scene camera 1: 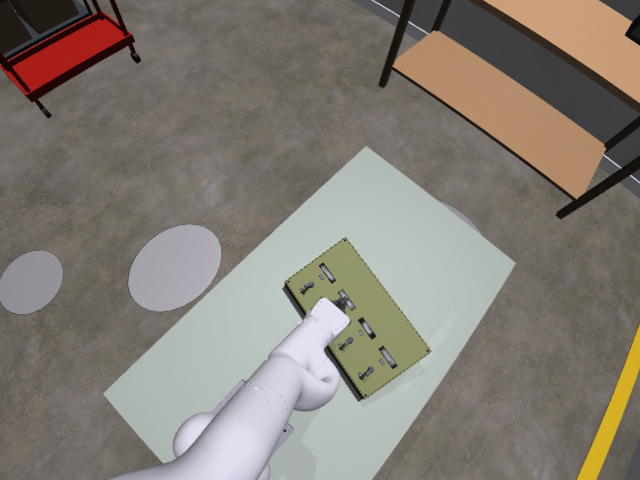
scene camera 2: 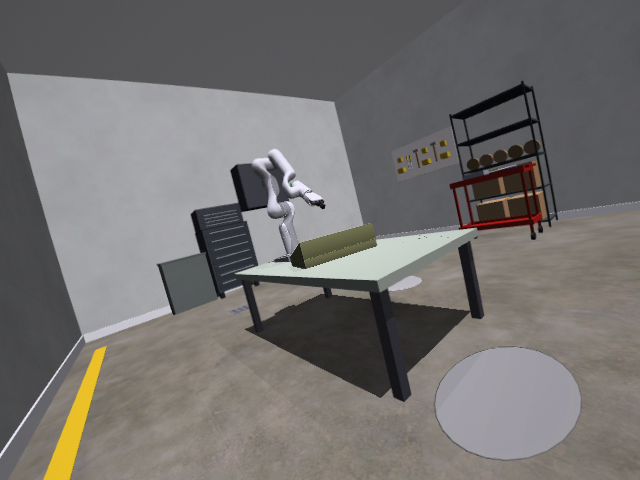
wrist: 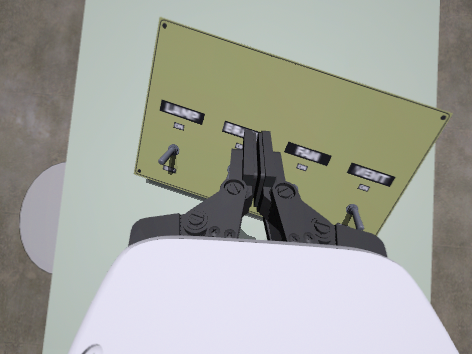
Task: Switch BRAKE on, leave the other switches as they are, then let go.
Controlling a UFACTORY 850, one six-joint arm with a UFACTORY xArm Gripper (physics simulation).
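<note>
An olive sloped switch panel [scene camera 1: 387,320] [scene camera 2: 338,243] [wrist: 300,100] stands on the pale green table [scene camera 1: 217,330] [scene camera 2: 413,253] [wrist: 107,65]. Its labels read LAMP, BRAKE, FAN and VENT, with small ON marks between labels and levers. The LAMP lever [scene camera 1: 307,287] [wrist: 168,154] and VENT lever [scene camera 1: 366,372] [wrist: 355,216] lean away from their ON marks. So does the FAN lever [scene camera 1: 345,343], hidden in the wrist view. My gripper [scene camera 1: 343,301] [scene camera 2: 322,205] [wrist: 254,148] is shut and empty, above the panel. Its fingers partly cover the BRAKE label [wrist: 233,129] and hide the BRAKE lever, whose position I cannot tell.
In scene camera 1, a wooden-topped shelf unit [scene camera 1: 496,111] stands at the upper right and a red cart [scene camera 1: 72,54] at the upper left. The second scene view shows the red cart [scene camera 2: 498,224], a dark drawer cabinet [scene camera 2: 230,253] and a black rack [scene camera 2: 547,175] away from the table.
</note>
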